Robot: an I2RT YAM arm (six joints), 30 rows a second.
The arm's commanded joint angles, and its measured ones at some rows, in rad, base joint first. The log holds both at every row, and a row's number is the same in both.
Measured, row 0:
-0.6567, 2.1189, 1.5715, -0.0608, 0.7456, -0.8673
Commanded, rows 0 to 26:
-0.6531, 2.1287, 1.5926, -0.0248, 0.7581, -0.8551
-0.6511, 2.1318, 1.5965, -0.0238, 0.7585, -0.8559
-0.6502, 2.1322, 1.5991, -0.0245, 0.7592, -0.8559
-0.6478, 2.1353, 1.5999, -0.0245, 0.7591, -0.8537
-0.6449, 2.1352, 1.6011, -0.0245, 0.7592, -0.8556
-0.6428, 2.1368, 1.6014, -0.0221, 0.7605, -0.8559
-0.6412, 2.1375, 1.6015, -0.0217, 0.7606, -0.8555
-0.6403, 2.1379, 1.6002, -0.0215, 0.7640, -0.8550
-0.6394, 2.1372, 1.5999, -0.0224, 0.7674, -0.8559
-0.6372, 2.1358, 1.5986, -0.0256, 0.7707, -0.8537
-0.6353, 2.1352, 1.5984, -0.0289, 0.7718, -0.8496
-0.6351, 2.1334, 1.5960, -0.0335, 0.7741, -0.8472
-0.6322, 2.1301, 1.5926, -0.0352, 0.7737, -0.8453
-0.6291, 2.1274, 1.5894, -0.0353, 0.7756, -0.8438
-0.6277, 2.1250, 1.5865, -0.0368, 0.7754, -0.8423
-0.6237, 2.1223, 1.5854, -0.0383, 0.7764, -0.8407
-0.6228, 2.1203, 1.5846, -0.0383, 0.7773, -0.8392
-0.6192, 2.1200, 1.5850, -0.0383, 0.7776, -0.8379
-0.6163, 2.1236, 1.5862, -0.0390, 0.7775, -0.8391
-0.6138, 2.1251, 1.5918, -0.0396, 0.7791, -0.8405
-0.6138, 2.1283, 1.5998, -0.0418, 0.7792, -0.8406
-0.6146, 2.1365, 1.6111, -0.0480, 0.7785, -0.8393
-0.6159, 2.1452, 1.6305, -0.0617, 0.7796, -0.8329
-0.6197, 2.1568, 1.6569, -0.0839, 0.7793, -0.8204
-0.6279, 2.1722, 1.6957, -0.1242, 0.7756, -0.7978
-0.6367, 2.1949, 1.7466, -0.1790, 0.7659, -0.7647
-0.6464, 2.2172, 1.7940, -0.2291, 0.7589, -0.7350
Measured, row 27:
-0.6266, 2.1712, 1.7000, -0.1413, 0.7624, -0.8196
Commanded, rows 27 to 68:
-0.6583, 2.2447, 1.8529, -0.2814, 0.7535, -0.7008
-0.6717, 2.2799, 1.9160, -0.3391, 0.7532, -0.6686
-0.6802, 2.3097, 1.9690, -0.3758, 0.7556, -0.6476
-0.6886, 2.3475, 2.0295, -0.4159, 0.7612, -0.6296
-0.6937, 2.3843, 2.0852, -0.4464, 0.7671, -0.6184
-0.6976, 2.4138, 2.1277, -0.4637, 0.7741, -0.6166
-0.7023, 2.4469, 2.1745, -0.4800, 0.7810, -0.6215
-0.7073, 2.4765, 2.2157, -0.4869, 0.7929, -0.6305
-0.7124, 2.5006, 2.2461, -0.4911, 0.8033, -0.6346
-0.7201, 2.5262, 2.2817, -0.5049, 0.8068, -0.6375
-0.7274, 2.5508, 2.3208, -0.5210, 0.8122, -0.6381
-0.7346, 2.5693, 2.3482, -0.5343, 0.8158, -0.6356
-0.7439, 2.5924, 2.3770, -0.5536, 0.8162, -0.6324
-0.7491, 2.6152, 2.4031, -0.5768, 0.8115, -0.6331
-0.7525, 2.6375, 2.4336, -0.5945, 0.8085, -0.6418
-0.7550, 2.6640, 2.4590, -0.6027, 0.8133, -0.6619
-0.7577, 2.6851, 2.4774, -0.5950, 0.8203, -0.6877
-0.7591, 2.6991, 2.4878, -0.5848, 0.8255, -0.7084
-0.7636, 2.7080, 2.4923, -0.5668, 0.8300, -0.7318
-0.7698, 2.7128, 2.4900, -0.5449, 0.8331, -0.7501
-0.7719, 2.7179, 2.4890, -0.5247, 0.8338, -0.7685
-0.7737, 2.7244, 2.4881, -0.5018, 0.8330, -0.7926
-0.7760, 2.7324, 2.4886, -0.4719, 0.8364, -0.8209
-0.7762, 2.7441, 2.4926, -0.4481, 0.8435, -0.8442
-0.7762, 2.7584, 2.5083, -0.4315, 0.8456, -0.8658
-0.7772, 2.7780, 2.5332, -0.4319, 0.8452, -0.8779
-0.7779, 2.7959, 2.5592, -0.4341, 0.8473, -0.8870
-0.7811, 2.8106, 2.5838, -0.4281, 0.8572, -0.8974
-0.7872, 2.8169, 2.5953, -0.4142, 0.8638, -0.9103
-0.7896, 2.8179, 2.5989, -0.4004, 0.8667, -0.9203
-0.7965, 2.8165, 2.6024, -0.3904, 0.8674, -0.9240
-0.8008, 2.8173, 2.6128, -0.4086, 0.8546, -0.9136
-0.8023, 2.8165, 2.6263, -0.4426, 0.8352, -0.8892
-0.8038, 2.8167, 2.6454, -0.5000, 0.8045, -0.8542
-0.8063, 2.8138, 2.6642, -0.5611, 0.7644, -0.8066
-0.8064, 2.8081, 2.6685, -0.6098, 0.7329, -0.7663
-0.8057, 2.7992, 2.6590, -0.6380, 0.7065, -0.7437
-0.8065, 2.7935, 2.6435, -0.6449, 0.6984, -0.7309
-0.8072, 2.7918, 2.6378, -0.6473, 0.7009, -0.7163
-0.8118, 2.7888, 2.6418, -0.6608, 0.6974, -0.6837
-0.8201, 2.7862, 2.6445, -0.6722, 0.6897, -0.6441
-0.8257, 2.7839, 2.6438, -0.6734, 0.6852, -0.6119
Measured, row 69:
-0.8097, 2.8048, 2.6373, -0.6086, 0.7254, -0.7364
